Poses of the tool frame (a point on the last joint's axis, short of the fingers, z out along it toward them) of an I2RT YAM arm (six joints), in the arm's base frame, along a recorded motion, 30 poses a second.
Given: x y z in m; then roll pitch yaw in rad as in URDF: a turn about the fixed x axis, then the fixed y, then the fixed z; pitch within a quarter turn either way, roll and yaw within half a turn.
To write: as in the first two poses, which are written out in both.
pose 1, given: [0.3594 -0.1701 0.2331 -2.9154 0.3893 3.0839]
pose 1, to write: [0.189 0.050 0.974 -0.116 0.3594 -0.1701 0.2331]
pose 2, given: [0.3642 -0.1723 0.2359 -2.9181 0.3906 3.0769]
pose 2, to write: [0.189 0.053 0.974 -0.116 0.3642 -0.1723 0.2359]
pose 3, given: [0.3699 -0.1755 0.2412 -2.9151 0.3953 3.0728]
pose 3, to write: [0.191 0.056 0.973 -0.117 0.3699 -0.1755 0.2412]
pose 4, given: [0.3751 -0.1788 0.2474 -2.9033 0.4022 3.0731]
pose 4, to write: [0.194 0.057 0.972 -0.123 0.3751 -0.1788 0.2474]
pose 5, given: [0.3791 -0.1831 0.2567 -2.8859 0.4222 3.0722]
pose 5, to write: [0.203 0.060 0.968 -0.132 0.3791 -0.1831 0.2567]
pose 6, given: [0.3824 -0.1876 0.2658 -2.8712 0.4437 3.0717]
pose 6, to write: [0.213 0.063 0.965 -0.139 0.3824 -0.1876 0.2658]
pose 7, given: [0.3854 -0.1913 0.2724 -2.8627 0.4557 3.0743]
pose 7, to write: [0.219 0.064 0.963 -0.143 0.3854 -0.1913 0.2724]
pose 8, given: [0.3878 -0.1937 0.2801 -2.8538 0.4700 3.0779]
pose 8, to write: [0.226 0.064 0.961 -0.147 0.3878 -0.1937 0.2801]
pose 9, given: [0.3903 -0.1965 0.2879 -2.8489 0.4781 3.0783]
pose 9, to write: [0.230 0.065 0.960 -0.149 0.3903 -0.1965 0.2879]
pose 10, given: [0.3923 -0.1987 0.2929 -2.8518 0.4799 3.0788]
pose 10, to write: [0.231 0.064 0.960 -0.148 0.3923 -0.1987 0.2929]
